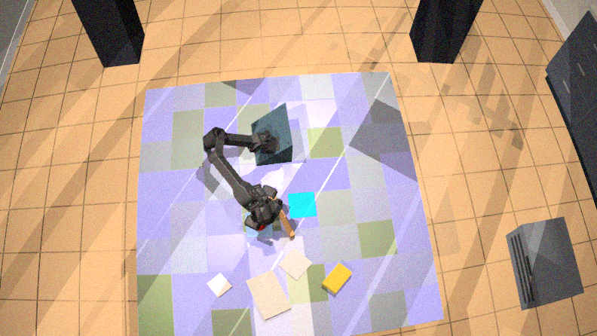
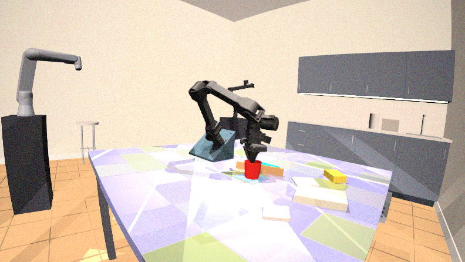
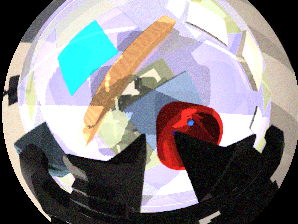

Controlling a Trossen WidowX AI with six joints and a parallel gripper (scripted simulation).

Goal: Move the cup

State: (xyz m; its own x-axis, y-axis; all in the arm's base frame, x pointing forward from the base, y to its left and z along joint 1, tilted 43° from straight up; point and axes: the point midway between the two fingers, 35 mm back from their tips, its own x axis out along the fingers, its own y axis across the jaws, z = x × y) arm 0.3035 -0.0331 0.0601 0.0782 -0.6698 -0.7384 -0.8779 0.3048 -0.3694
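The cup is 30 mm ahead of my gripper tip, 20 mm to the right of it and 20 mm below it. Round my gripper tip: wooden stick (10 mm behind, 80 mm to the left, 50 mm below); cyan pad (50 mm behind, 170 mm to the left, 60 mm below).
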